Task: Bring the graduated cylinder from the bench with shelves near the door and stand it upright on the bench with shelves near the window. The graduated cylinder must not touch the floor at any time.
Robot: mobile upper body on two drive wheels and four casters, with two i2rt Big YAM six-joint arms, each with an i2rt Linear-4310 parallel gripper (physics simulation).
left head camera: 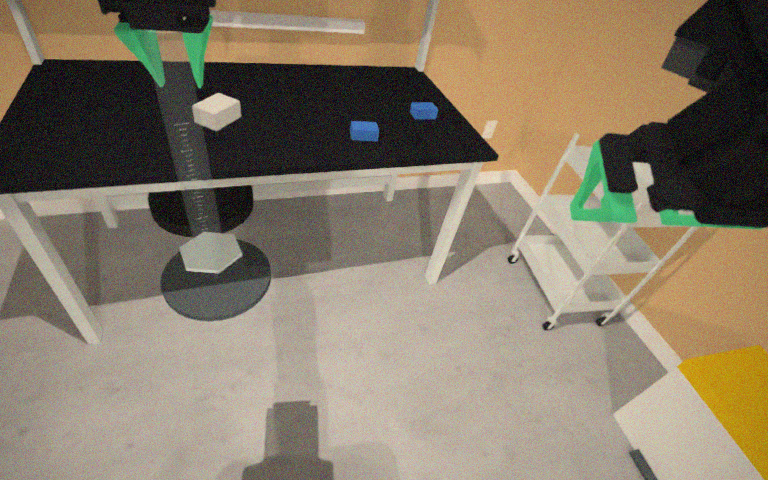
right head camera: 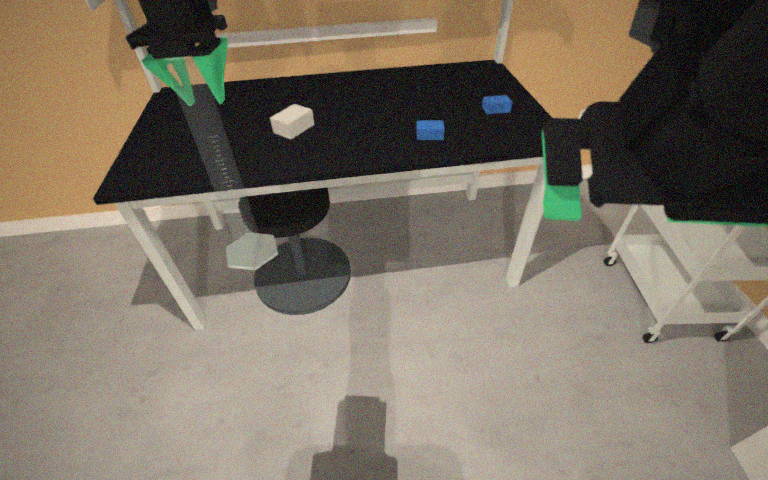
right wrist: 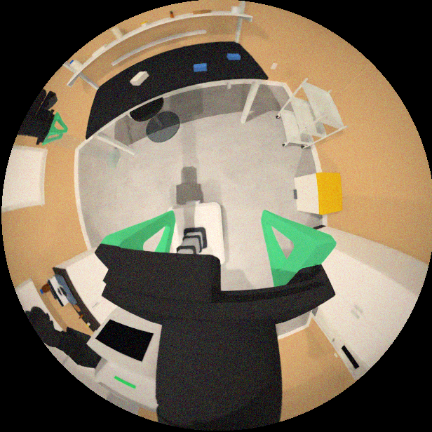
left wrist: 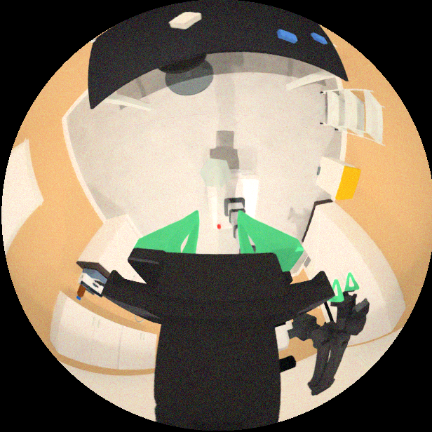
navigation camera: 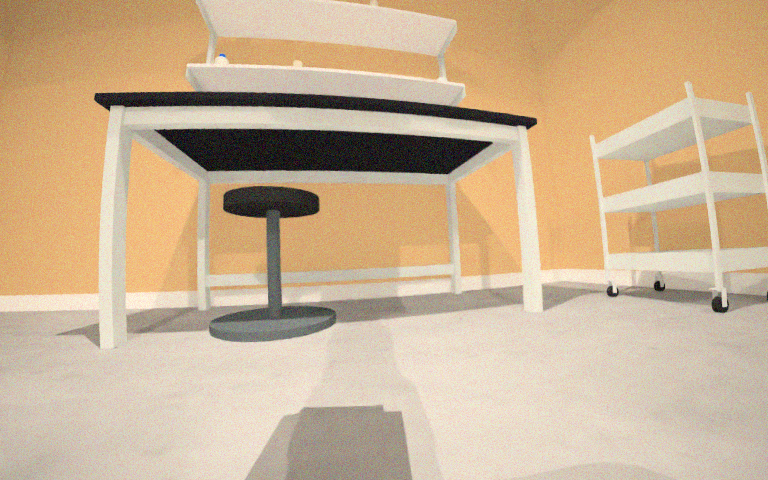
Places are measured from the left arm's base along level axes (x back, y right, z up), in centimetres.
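Pixels of known places: left gripper, between the fingertips: (left head camera: 181, 86) (right head camera: 207, 103); right gripper, between the fingertips: (left head camera: 617, 215) (right head camera: 606, 211).
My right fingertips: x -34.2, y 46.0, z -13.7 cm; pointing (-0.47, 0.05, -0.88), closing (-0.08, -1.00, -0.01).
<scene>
For each thing: its top centre in the pictures, then the offset to it from my right fingertips. "*": a spot on its surface instead.
- graduated cylinder, centre of its top: (left head camera: 165, 28) (right head camera: 180, 55) dx -24.9, dy -42.6, dz +4.1 cm
- white box, centre of its top: (left head camera: 216, 103) (right head camera: 291, 113) dx -105.3, dy -51.7, dz -45.3 cm
- stool, a spot on its surface: (navigation camera: 271, 200) * dx -84.0, dy -54.7, dz -83.8 cm
The graduated cylinder (left head camera: 192, 152) (right head camera: 215, 147) is clear, with scale marks and a pale hexagonal base. It hangs upright, base down. My left gripper (left head camera: 181, 84) (right head camera: 206, 103) (left wrist: 218, 215) is shut on its upper part. In the left wrist view the base shows over the floor, apart from the bench with shelves (left head camera: 311, 90) (right head camera: 362, 96) (left wrist: 240, 30) (right wrist: 170, 65) (navigation camera: 317, 101), which has a black top and white legs. How high the base is relative to the top is hard to tell. My right gripper (right wrist: 217, 214) is open and empty, off to the right.
A white box (left head camera: 218, 111) (right head camera: 292, 121) and two blue blocks (left head camera: 364, 131) (left head camera: 423, 110) lie on the bench. A stool (navigation camera: 271, 200) stands under it. A white cart (left head camera: 546, 271) (navigation camera: 651, 195) stands right of it. A yellow-and-white box (right wrist: 329, 193) is farther right.
</scene>
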